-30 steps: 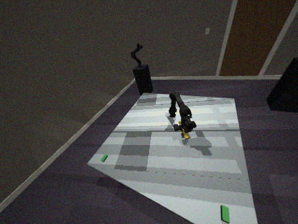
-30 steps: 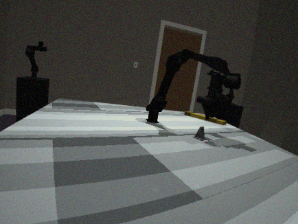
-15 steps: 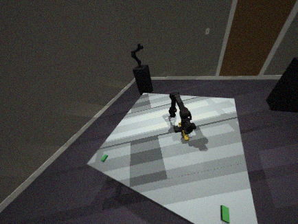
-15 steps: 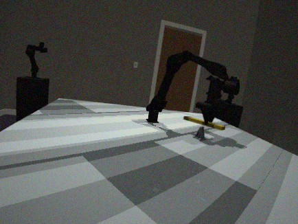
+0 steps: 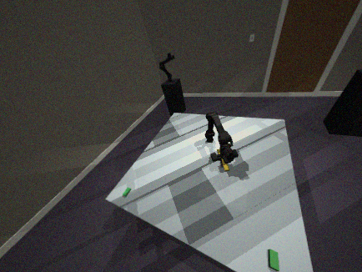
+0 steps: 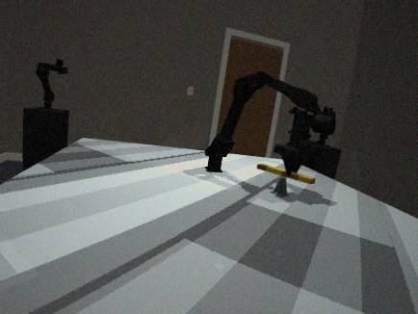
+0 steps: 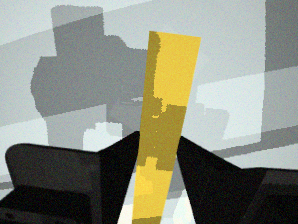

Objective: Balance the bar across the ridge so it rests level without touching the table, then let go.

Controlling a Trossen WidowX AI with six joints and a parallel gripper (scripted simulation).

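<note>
The yellow bar lies 2 cm behind my gripper tip and 1 cm to the right of it.
</note>
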